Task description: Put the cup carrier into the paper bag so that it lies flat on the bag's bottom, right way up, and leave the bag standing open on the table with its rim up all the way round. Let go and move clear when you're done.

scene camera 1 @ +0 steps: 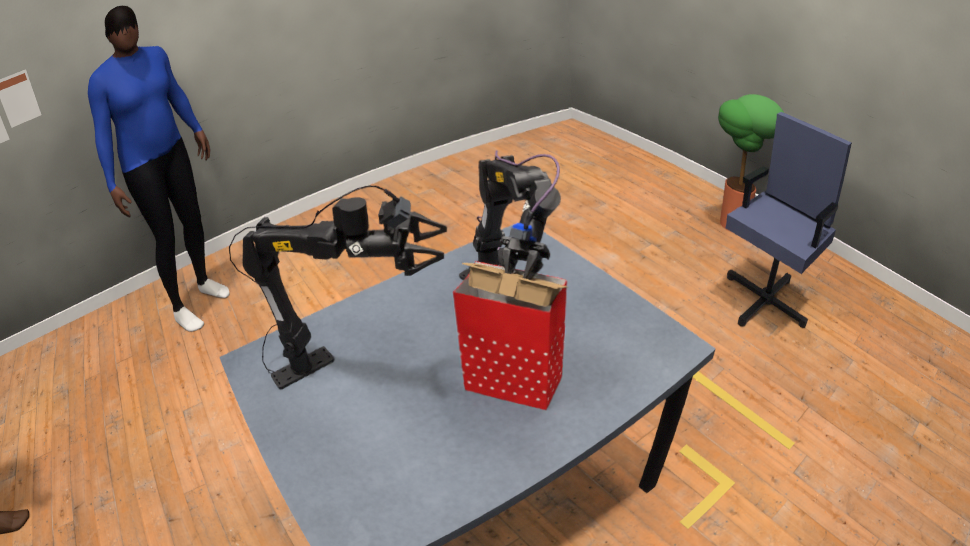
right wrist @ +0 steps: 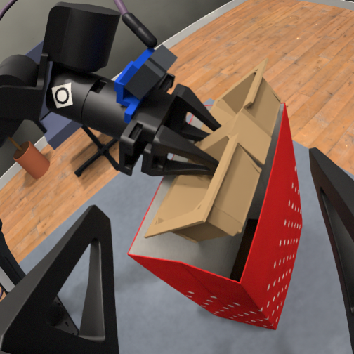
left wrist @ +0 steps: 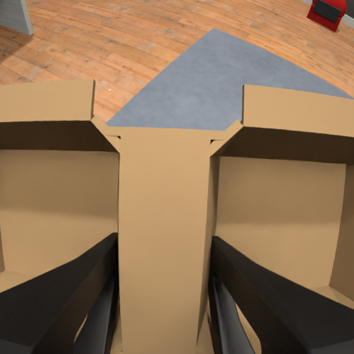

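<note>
The brown cardboard cup carrier (scene camera 1: pixel 541 293) (left wrist: pixel 165 190) (right wrist: pixel 240 185) is tilted in the open mouth of the red, white-dotted paper bag (scene camera 1: pixel 505 339) (right wrist: pixel 272 215). Its body is partly inside and its upper edges stand around or above the rim. My left gripper (scene camera 1: pixel 524 269) (left wrist: pixel 164 247) (right wrist: pixel 229 157) is shut on the carrier's middle strip, one finger on either side. The bag stands upright on the table with its mouth open; its bottom inside is hidden. My right gripper (scene camera 1: pixel 444 242) (right wrist: pixel 197 188) is open and empty, in the air beside the bag's upper part.
The grey-blue table (scene camera 1: pixel 380 434) (left wrist: pixel 215 65) carries both arm bases. A person in blue (scene camera 1: pixel 145 101) stands behind it. An office chair (scene camera 1: pixel 811 162) and a potted plant (scene camera 1: pixel 750 115) stand on the floor off to the right. A red object (left wrist: pixel 327 12) shows far off in the left wrist view.
</note>
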